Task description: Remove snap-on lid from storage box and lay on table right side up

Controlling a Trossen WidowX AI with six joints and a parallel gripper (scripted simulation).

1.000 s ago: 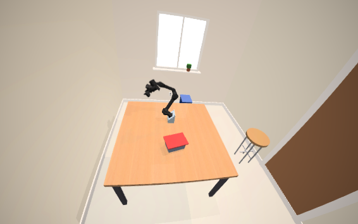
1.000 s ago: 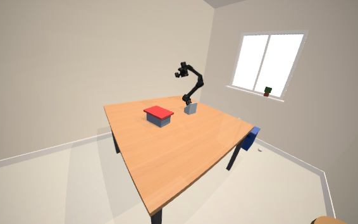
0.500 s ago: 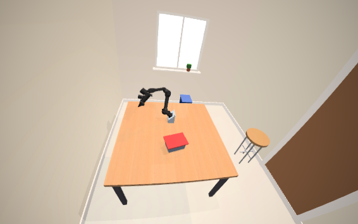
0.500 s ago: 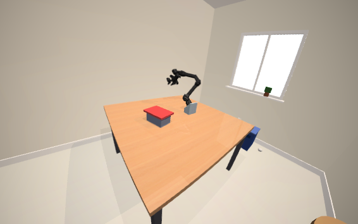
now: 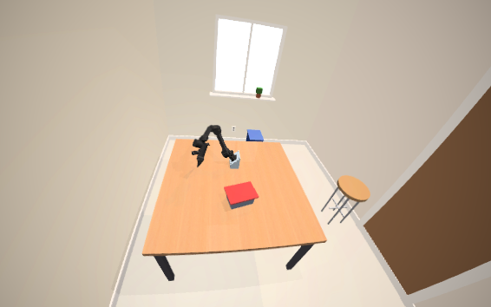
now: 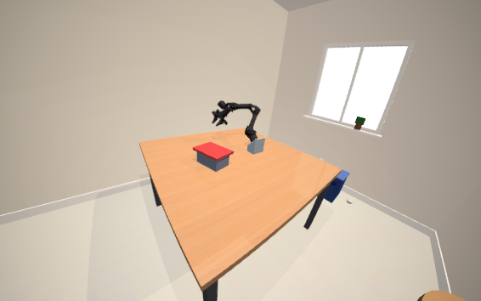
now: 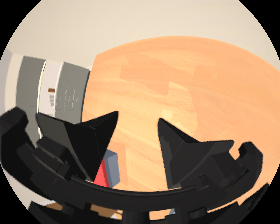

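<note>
The red lid is 38 cm to the left of my gripper tip, 18 cm ahead of it and 7 cm below it. From my gripper tip the other things lie so: storage box (38 cm to the left, 18 cm ahead, 13 cm below).
</note>
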